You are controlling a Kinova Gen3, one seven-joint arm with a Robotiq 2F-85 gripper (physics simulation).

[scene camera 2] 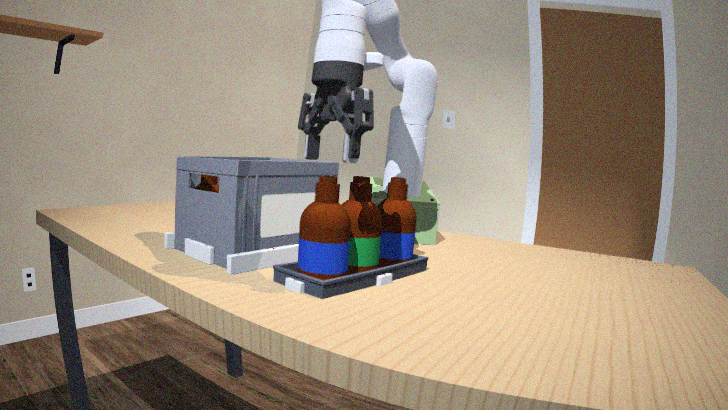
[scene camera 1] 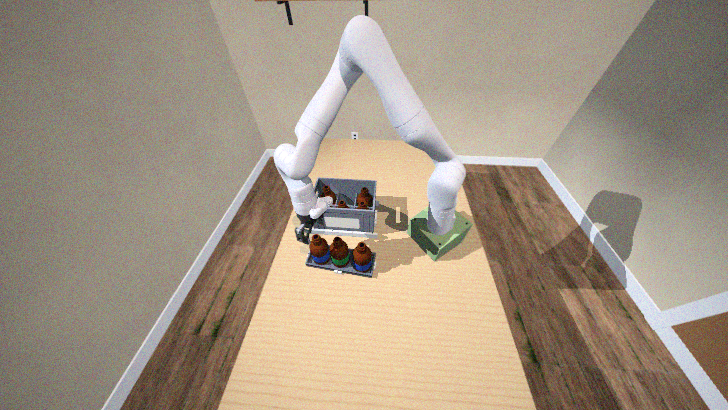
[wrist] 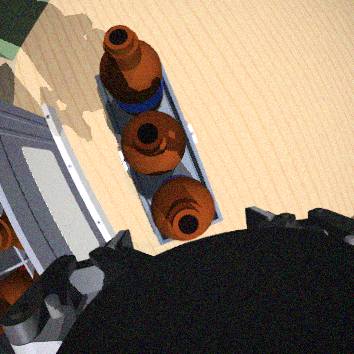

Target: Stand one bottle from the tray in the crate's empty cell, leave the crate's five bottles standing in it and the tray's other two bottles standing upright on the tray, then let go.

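Frame: origin at the arm's base, x back, y right, z up, level; metres.
Where they show: gripper, fingertip midpoint: [scene camera 2: 329, 161] [scene camera 1: 314, 233] [wrist: 189, 231]; arm's base, origin of the base link: [scene camera 1: 438, 225].
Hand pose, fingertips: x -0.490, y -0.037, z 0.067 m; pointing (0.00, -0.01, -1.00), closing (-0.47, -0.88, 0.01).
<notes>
Things, the pixels of their top centre, and the offset from my fingertips.
- dark tray, middle of its top: [wrist: 157, 145] [scene camera 2: 357, 261] [scene camera 1: 341, 257] dx +0.081, dy -0.024, dz -0.156 m
- grey crate, middle of its top: [scene camera 2: 257, 158] [scene camera 1: 343, 193] dx +0.111, dy +0.203, dz -0.007 m
Three brown bottles stand upright on the dark tray [scene camera 1: 351, 272] [scene camera 2: 351, 284]: a blue-banded one [scene camera 1: 319, 248] [scene camera 2: 324, 249] [wrist: 183, 200] at the end far from the robot base, a green-banded one [scene camera 1: 339, 251] [scene camera 2: 367, 249] [wrist: 159, 157] in the middle, another blue-banded one [scene camera 1: 362, 256] [scene camera 2: 399, 244] [wrist: 132, 70] at the base end. The grey crate [scene camera 1: 366, 220] [scene camera 2: 206, 219] [wrist: 32, 195] holds brown bottles; several necks show, the arm hides part. Its back middle cell looks empty in scene camera 1. My gripper [scene camera 1: 304, 234] [scene camera 2: 331, 152] is open and empty, higher than the tray bottles' tops, near the far blue-banded bottle.
The green robot base [scene camera 1: 443, 236] [scene camera 2: 426, 219] stands on the table to the right in scene camera 1. A white strip [scene camera 1: 351, 234] [scene camera 2: 262, 258] [wrist: 72, 170] runs along the crate's front, between crate and tray. The arm leans past the crate's left side in scene camera 1.
</notes>
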